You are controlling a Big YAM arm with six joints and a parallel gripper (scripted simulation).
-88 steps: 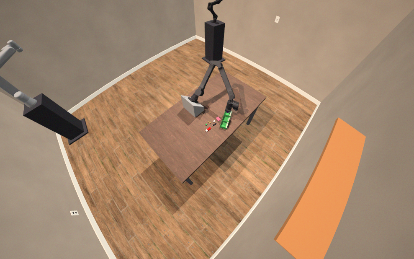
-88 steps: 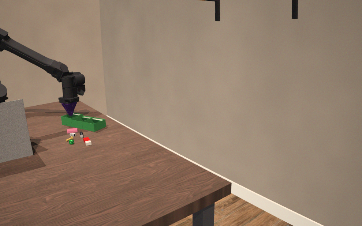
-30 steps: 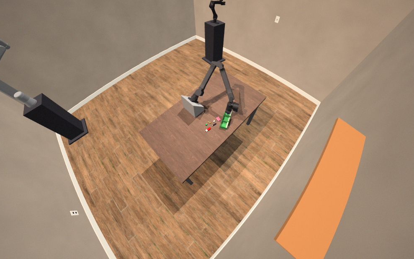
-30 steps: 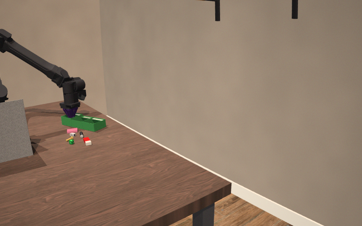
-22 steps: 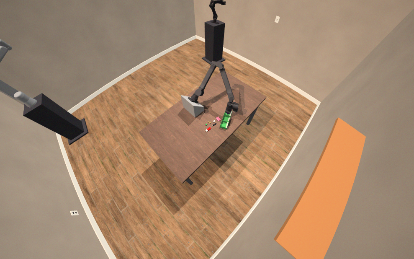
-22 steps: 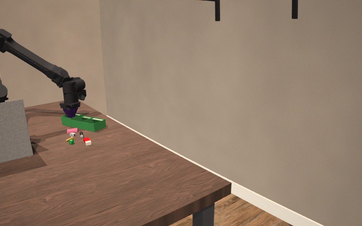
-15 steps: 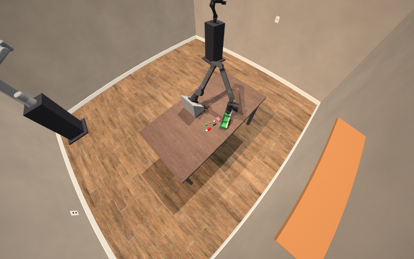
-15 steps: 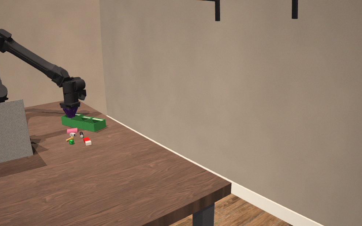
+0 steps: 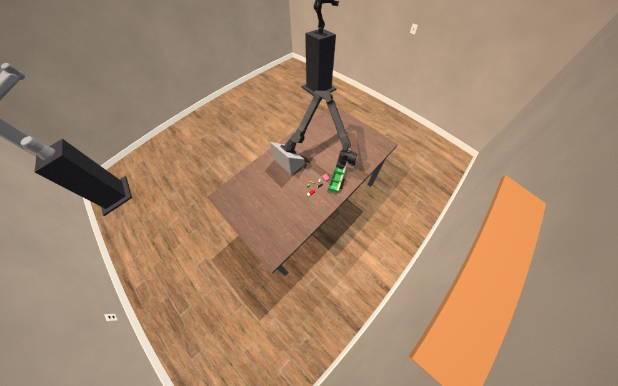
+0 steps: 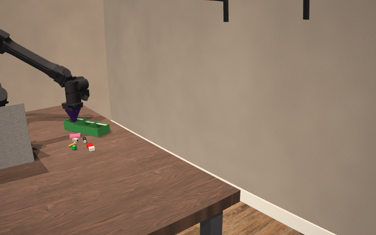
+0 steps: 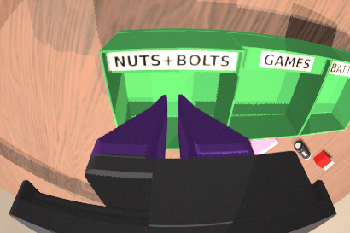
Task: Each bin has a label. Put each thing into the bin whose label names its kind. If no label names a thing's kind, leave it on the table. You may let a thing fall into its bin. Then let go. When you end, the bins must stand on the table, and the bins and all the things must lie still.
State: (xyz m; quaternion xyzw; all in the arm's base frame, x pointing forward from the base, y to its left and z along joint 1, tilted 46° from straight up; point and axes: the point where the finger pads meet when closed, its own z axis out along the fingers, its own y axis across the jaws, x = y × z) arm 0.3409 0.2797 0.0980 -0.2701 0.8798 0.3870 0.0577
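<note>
Right now my hand is 220 mm to the left of the black battery, 40 mm above it and 10 mm short of it. From my hand the other things lie so: green three-part bin (70 mm to the right, 50 mm ahead, 20 mm below); pink pad (130 mm to the right, 40 mm below, 20 mm behind); white piece (200 mm to the right, 40 mm below, 30 mm behind).
</note>
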